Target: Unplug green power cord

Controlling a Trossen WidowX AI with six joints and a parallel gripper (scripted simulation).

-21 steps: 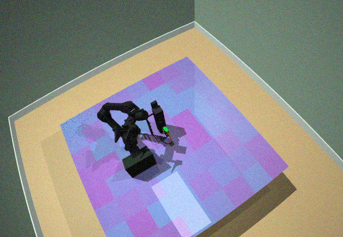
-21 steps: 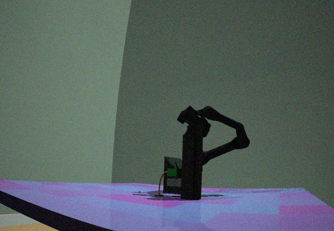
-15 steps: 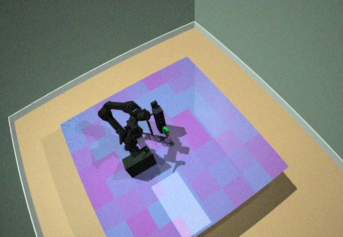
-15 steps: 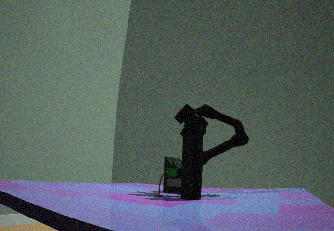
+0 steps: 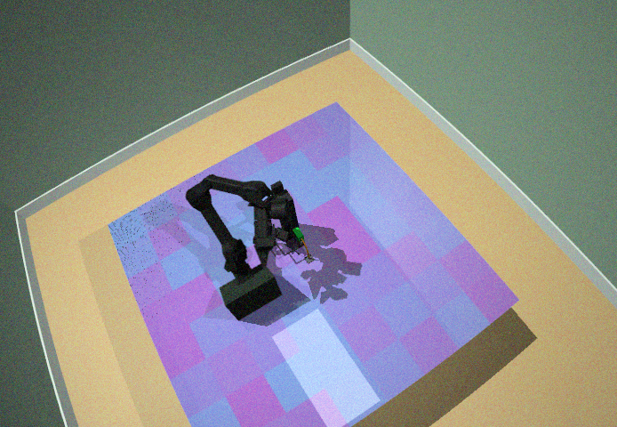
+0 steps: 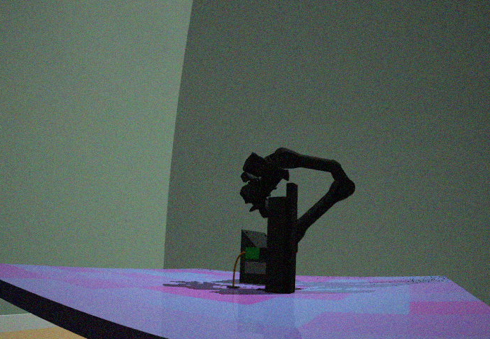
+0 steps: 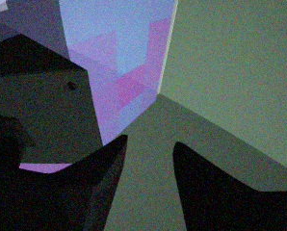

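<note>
The green plug lies 180 mm ahead of my gripper tip, 160 mm below it and 150 mm to the left of it.
</note>
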